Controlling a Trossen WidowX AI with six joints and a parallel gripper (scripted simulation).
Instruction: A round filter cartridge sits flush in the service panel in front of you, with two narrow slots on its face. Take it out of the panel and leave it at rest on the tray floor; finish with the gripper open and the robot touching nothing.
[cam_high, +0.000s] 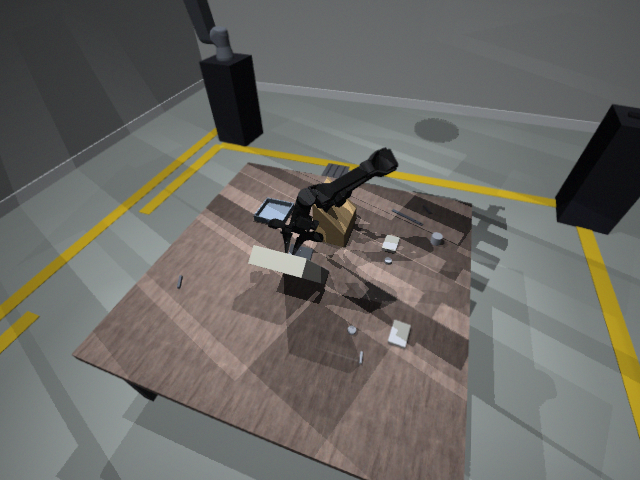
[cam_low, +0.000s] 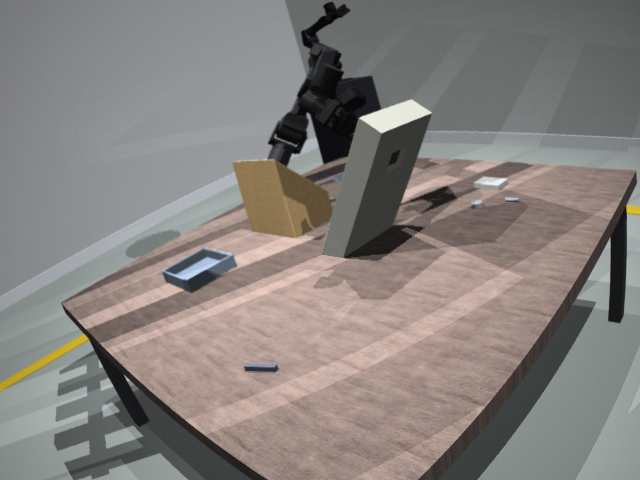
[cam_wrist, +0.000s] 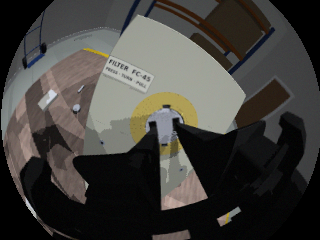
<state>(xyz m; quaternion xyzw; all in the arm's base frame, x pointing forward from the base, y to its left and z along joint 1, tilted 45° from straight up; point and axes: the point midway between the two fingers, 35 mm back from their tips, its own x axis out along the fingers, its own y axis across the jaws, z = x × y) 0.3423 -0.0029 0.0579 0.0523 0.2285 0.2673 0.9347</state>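
The round filter cartridge lies 2 cm ahead of my gripper tip and 1 cm below it. From my gripper tip the other things lie so: grey service panel 9 cm below, 3 cm behind; blue-grey tray 39 cm behind, 33 cm to the right, 23 cm below.
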